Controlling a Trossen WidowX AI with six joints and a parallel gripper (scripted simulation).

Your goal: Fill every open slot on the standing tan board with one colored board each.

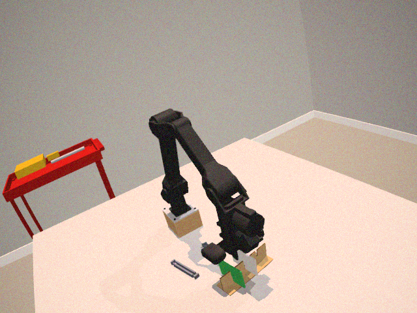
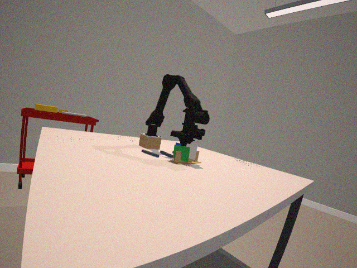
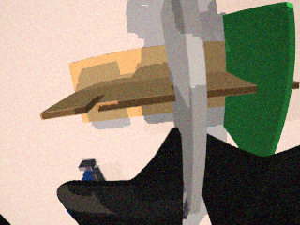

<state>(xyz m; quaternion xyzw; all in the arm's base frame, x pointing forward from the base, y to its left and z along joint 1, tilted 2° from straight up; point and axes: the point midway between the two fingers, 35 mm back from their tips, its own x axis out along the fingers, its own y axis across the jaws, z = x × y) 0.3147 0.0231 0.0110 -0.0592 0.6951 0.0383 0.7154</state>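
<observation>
Now: the tan board 30 mm ahead of my gripper tip and 20 mm below it. From my gripper tip the other things lie so: green board: 30 mm ahead, 50 mm to the right, 10 mm below; then blue board: 120 mm behind, 80 mm to the left, 20 mm below; then white board: 30 mm ahead, 10 mm above.
</observation>
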